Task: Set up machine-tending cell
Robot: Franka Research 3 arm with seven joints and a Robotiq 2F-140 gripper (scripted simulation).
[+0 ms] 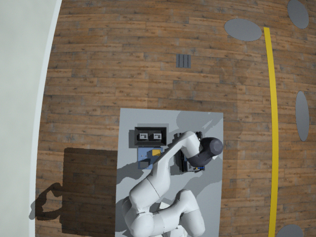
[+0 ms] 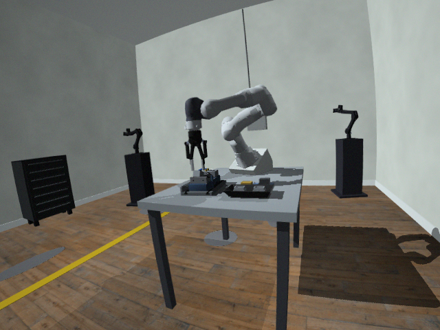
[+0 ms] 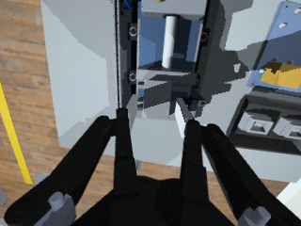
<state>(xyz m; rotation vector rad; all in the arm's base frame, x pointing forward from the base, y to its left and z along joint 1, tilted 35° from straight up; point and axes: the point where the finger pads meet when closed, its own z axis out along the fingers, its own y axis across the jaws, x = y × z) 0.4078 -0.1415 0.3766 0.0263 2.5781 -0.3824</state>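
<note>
The vise lies 12 cm below my hand, 7 cm behind it and 2 cm to the left of it. The rest, counted from my hand: brass blank: 28 cm to the left, 13 cm below, 2 cm behind.
</note>
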